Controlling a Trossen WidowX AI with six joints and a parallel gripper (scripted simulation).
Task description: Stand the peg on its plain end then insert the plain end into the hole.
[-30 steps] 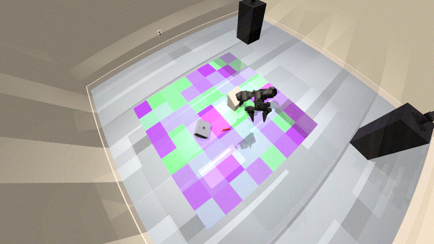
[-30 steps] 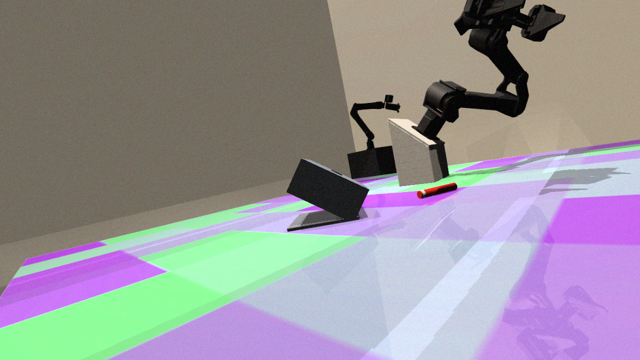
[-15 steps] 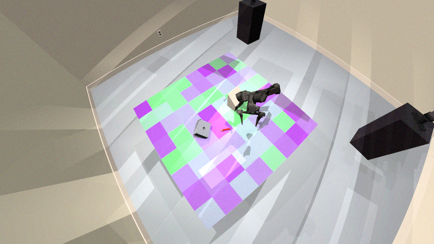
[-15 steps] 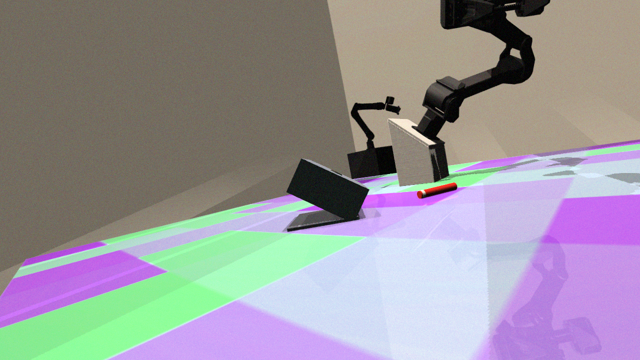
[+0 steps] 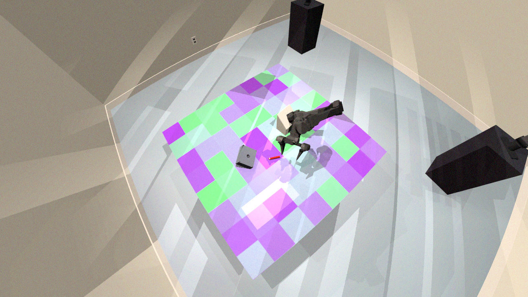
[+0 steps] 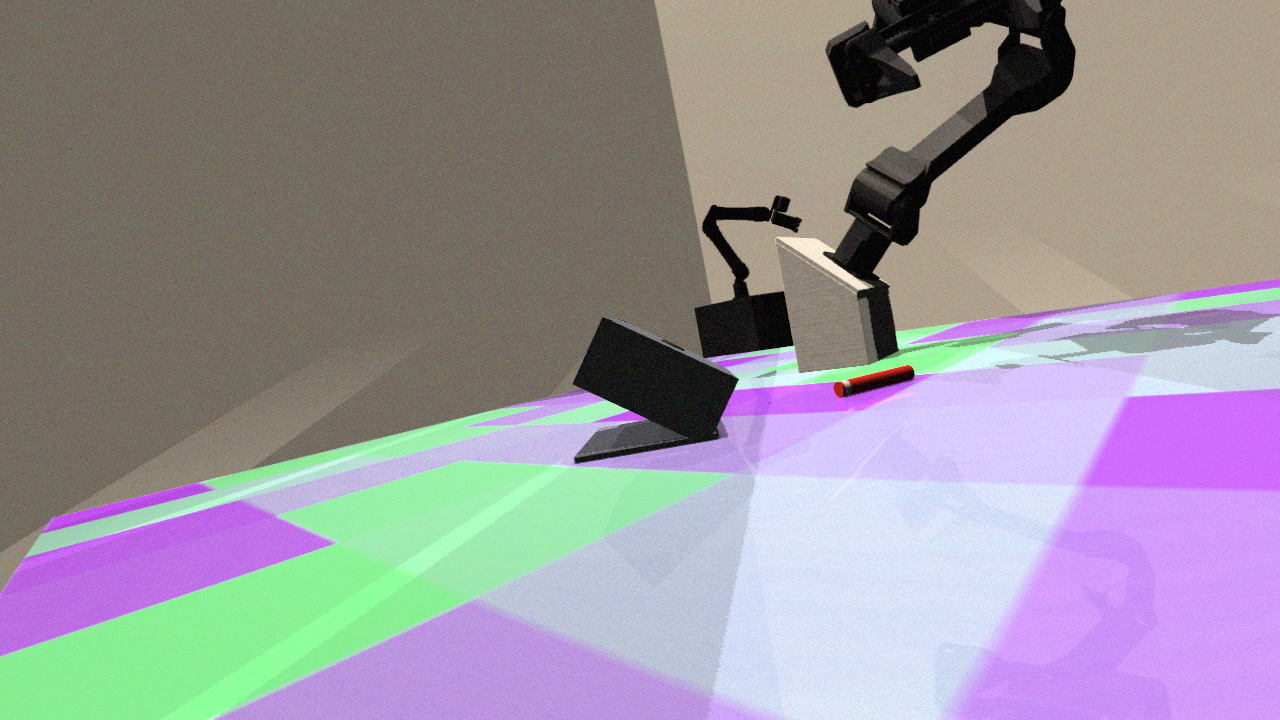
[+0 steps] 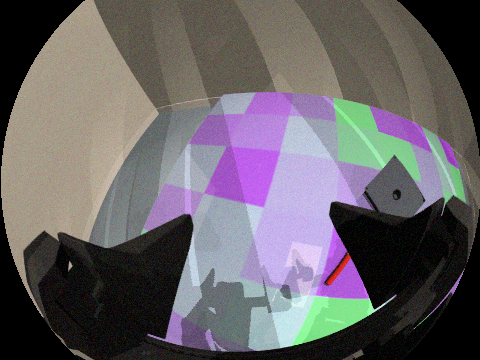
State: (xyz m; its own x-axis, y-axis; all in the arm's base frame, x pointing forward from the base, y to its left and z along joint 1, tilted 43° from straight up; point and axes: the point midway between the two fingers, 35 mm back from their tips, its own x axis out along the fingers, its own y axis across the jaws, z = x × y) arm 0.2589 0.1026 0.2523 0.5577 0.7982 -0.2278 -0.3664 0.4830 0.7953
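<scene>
The peg lies 1 cm ahead of my gripper tip, 14 cm to the right of it and 24 cm below it. Round my gripper tip: sloped panel (16 cm ahead, 24 cm to the right, 20 cm below).
</scene>
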